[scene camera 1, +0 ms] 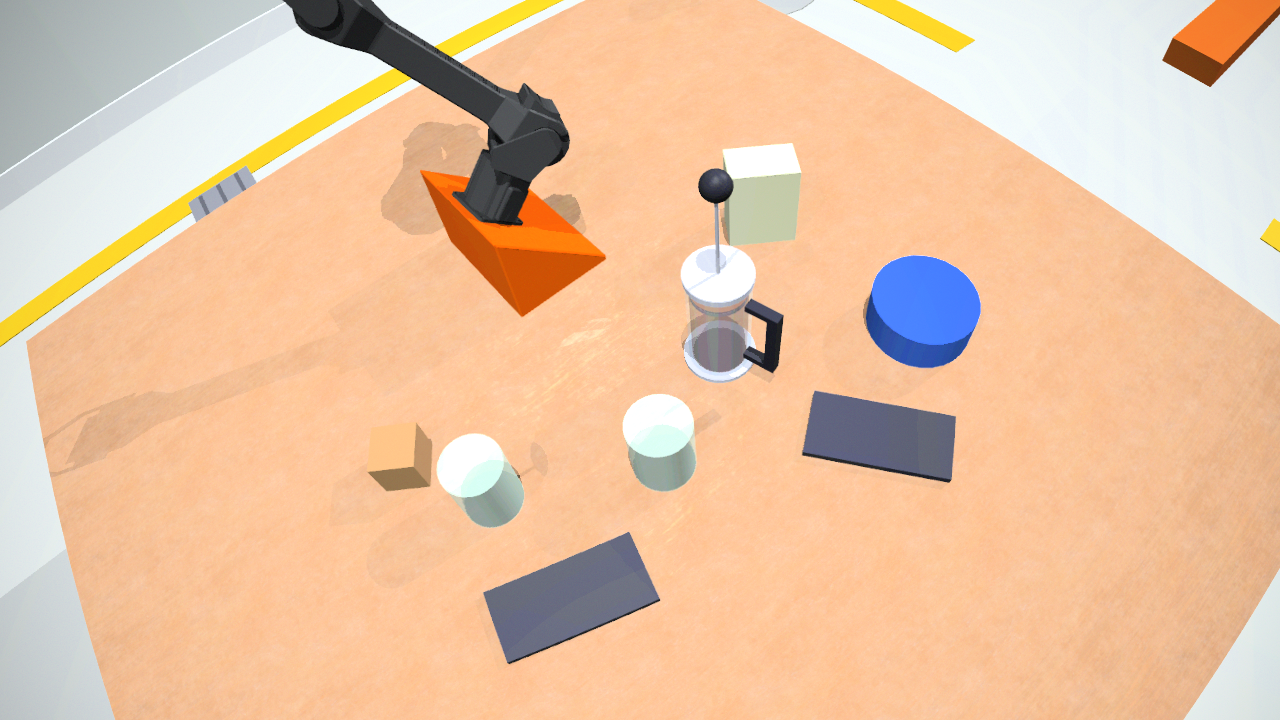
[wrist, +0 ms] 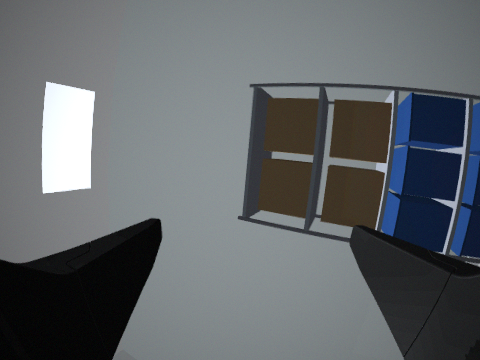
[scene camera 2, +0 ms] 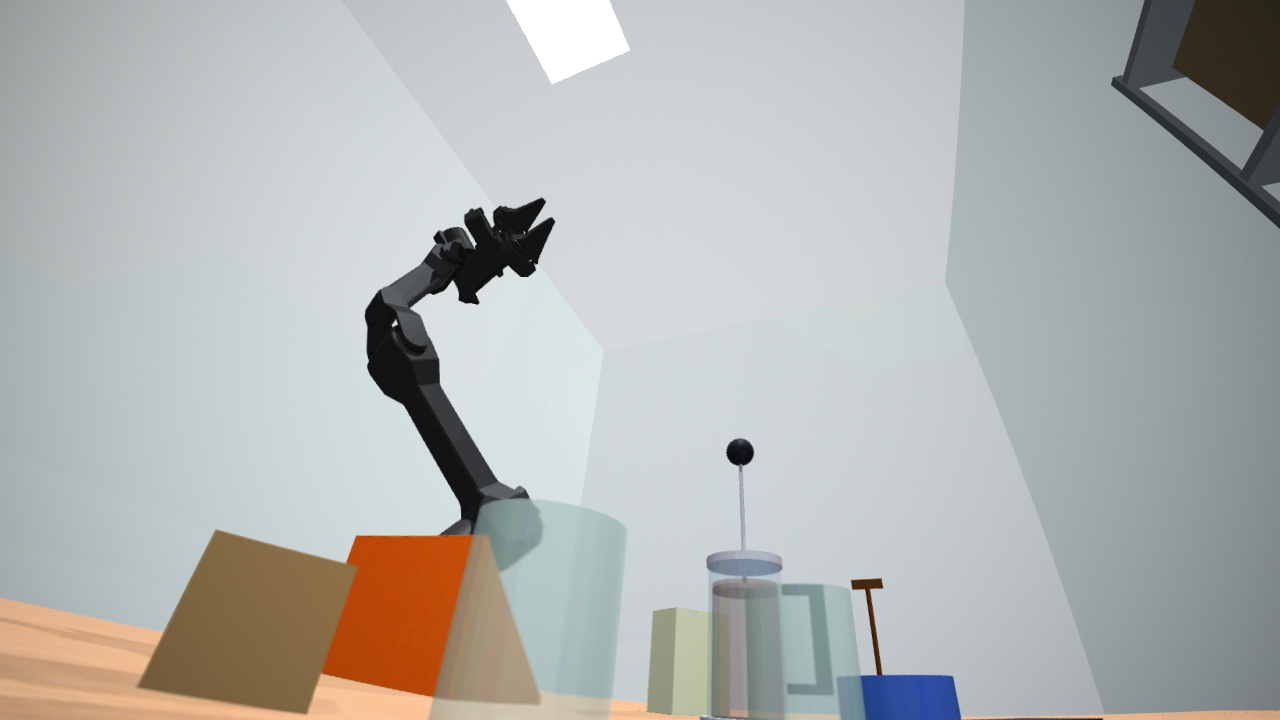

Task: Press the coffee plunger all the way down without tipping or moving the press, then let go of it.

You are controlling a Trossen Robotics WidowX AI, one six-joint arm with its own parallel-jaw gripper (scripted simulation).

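Observation:
Gripper [scene camera 2: 548,208], also in the wrist view [wrist: 259,233]: open, holding nothing. Glass coffee press [scene camera 1: 718,280]; out of frame in the wrist view. Cream box [scene camera 1: 763,207]; in the wrist view, out of frame. Tan cube [scene camera 2: 254,625].

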